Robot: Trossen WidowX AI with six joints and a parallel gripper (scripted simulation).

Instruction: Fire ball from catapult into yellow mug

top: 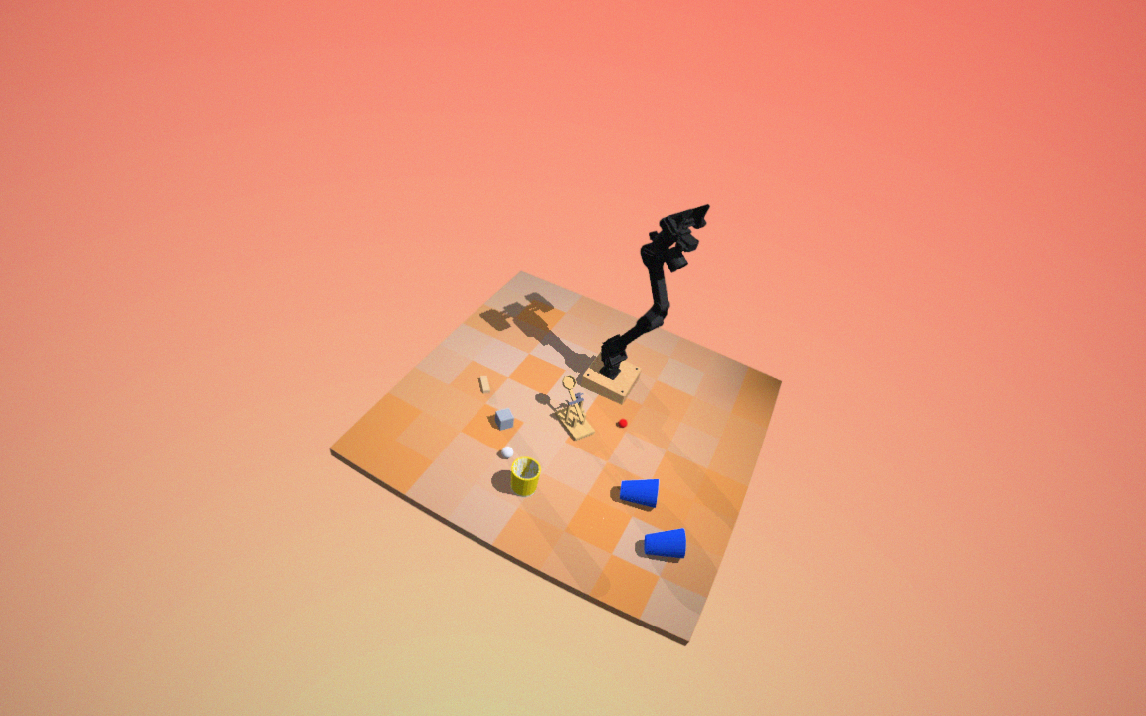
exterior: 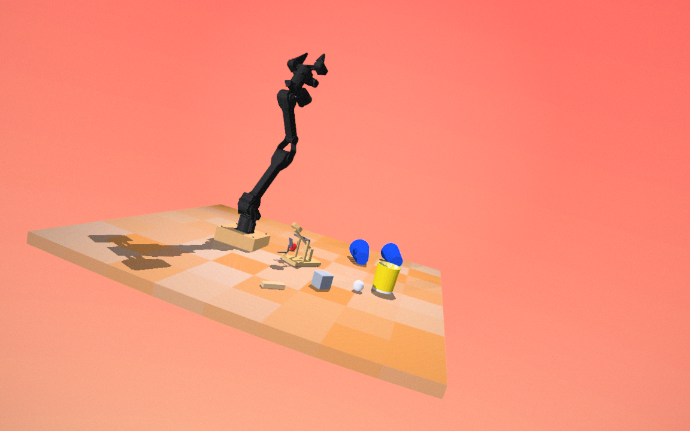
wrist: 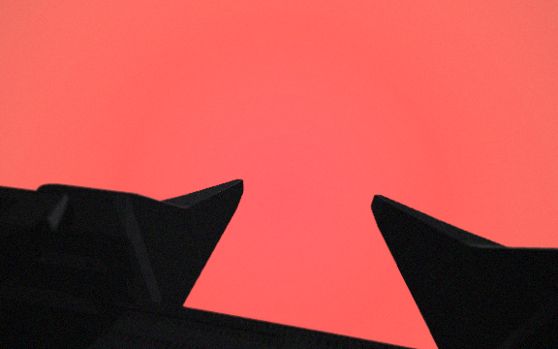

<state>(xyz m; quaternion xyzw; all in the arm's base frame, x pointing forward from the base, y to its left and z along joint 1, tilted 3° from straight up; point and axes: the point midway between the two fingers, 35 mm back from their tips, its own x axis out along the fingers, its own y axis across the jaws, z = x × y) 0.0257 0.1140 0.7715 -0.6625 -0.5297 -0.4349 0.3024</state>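
My gripper tip is 77 cm above the catapult frame, 22 cm short of it and 17 cm to the left of it. Also, from my gripper tip: wooden catapult: 77 cm below, 19 cm ahead, 18 cm to the right; red ball: 83 cm below, 12 cm ahead, 1 cm to the right; grey cube: 82 cm below, 38 cm ahead, 35 cm to the right.
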